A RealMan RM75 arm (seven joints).
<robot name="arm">
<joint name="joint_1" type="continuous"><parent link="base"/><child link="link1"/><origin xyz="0 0 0.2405"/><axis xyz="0 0 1"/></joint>
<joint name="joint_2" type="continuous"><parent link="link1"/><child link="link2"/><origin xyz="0 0 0" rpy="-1.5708 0 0"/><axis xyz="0 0 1"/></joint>
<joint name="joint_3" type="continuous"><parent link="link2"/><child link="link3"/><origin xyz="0 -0.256 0" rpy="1.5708 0 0"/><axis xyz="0 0 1"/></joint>
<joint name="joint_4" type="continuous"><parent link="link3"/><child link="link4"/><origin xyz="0 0 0" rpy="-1.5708 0 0"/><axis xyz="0 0 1"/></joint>
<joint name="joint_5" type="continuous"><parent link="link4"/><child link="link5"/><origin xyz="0 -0.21 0" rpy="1.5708 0 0"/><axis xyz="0 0 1"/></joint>
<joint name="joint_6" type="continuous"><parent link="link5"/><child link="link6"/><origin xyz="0 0 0" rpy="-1.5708 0 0"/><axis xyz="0 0 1"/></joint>
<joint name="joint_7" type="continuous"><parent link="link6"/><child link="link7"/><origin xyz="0 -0.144 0" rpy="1.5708 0 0"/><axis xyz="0 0 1"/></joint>
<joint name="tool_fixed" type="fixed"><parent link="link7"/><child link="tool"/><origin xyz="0 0 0"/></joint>
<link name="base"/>
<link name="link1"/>
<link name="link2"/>
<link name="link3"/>
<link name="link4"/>
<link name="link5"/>
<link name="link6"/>
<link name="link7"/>
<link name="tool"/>
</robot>
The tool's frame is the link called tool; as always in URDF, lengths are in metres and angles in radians. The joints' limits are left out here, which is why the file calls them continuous.
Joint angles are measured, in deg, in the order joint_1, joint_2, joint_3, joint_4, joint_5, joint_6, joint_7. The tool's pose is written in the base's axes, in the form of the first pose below.
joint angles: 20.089, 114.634, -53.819, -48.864, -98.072, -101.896, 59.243
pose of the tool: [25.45 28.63 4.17], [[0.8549 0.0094 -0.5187], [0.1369 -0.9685 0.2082], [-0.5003 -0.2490 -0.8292]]
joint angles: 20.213, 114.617, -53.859, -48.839, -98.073, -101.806, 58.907
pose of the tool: [25.40 28.70 4.16], [[0.8551 0.0158 -0.5182], [0.1439 -0.9675 0.2079], [-0.4980 -0.2523 -0.8296]]
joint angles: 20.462, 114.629, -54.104, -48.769, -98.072, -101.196, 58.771
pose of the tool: [25.33 28.91 4.06], [[0.8575 0.0184 -0.5142], [0.1474 -0.9663 0.2112], [-0.4930 -0.2569 -0.8313]]
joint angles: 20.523, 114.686, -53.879, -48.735, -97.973, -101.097, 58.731
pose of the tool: [25.30 28.98 4.10], [[0.8561 0.0164 -0.5165], [0.1489 -0.9649 0.2161], [-0.4948 -0.2620 -0.8286]]
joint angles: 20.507, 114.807, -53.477, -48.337, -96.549, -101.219, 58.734
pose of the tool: [25.12 29.06 4.26], [[0.8421 0.0048 -0.5394], [0.1522 -0.9615 0.2290], [-0.5175 -0.2749 -0.8104]]
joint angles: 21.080, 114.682, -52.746, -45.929, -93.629, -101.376, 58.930
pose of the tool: [24.89 29.34 4.46], [[0.8099 -0.0336 -0.5857], [0.1420 -0.9574 0.2513], [-0.5692 -0.2867 -0.7706]]
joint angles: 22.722, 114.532, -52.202, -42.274, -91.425, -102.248, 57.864
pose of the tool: [24.40 29.68 4.28], [[0.7723 -0.0454 -0.6336], [0.1456 -0.9582 0.2462], [-0.6183 -0.2823 -0.7335]]
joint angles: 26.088, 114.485, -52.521, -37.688, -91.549, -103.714, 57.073
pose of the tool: [23.34 30.14 3.26], [[0.7450 -0.0251 -0.6666], [0.1328 -0.9737 0.1851], [-0.6538 -0.2264 -0.7220]]
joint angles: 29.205, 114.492, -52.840, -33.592, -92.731, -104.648, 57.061
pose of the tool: [22.46 30.45 2.17], [[0.7329 -0.0122 -0.6802], [0.1003 -0.9870 0.1257], [-0.6729 -0.1603 -0.7221]]
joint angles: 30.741, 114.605, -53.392, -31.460, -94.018, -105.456, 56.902
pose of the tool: [22.04 30.31 1.39], [[0.7326 0.0039 -0.6806], [0.0783 -0.9938 0.0786], [-0.6761 -0.1109 -0.7284]]
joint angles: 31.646, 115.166, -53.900, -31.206, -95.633, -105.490, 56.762
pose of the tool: [21.64 30.22 0.64], [[0.7428 0.0262 -0.6690], [0.0742 -0.9963 0.0433], [-0.6654 -0.0818 -0.7420]]
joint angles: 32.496, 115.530, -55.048, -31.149, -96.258, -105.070, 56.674
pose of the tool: [21.18 30.29 0.03], [[0.7522 0.0479 -0.6572], [0.0766 -0.9969 0.0151], [-0.6545 -0.0618 -0.7536]]
